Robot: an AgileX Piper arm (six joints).
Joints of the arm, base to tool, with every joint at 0 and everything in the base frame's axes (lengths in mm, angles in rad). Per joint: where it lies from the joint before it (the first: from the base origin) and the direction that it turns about. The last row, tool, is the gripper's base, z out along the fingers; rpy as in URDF.
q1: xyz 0.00 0.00 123.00 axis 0 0 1
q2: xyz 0.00 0.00 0.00 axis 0 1 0
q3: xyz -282.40 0.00 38.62 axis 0 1 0
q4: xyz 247.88 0.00 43.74 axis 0.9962 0 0.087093
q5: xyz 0.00 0.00 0.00 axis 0 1 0
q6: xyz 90.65 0.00 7.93 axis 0.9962 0 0.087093
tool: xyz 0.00 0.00 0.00 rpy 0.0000 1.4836 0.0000
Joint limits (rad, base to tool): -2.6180..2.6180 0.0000..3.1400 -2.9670..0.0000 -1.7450..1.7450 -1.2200..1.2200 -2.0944..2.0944
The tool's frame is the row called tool.
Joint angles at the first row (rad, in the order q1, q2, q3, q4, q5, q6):
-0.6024 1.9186 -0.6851 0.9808 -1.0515 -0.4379
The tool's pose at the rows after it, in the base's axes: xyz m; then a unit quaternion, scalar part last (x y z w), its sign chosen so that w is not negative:
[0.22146 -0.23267 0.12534 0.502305 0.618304 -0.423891 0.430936]
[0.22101 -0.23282 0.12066 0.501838 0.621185 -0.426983 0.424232]
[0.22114 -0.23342 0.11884 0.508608 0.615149 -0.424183 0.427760]
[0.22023 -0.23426 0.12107 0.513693 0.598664 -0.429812 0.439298]
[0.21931 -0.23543 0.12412 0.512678 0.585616 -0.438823 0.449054]
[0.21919 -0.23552 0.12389 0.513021 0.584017 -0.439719 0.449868]
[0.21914 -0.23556 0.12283 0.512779 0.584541 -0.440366 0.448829]
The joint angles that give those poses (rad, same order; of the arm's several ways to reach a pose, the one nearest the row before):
-0.6023 1.9430 -0.6867 0.9927 -1.0538 -0.4418
-0.6023 1.9590 -0.6867 0.9967 -1.0592 -0.4439
-0.6030 1.9675 -0.6889 0.9966 -1.0649 -0.4196
-0.6030 1.9693 -0.6889 0.9966 -1.0985 -0.3903
-0.6046 1.9693 -0.6894 0.9927 -1.1327 -0.3767
-0.6046 1.9712 -0.6894 0.9928 -1.1373 -0.3732
-0.6046 1.9751 -0.6894 0.9927 -1.1391 -0.3726

